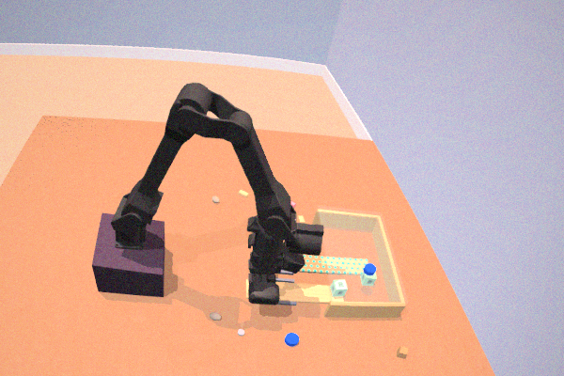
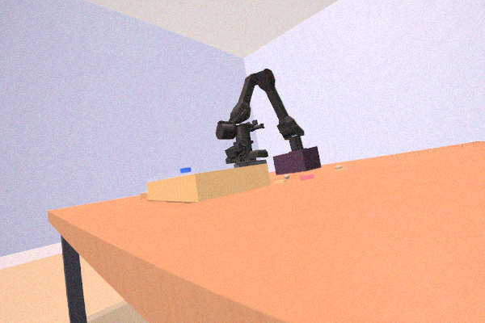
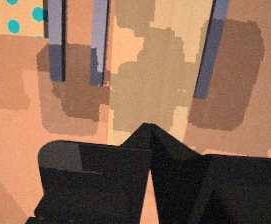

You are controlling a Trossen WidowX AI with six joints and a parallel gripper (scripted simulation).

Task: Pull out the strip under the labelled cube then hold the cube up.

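Now: the pale yellow strip 9 cm ahead of my gripper tip and 2 cm to the right of it. From my gripper tip the other things lie so: tan block (29 cm ahead, 24 cm to the right); pink block (30 cm to the left, 16 cm ahead).
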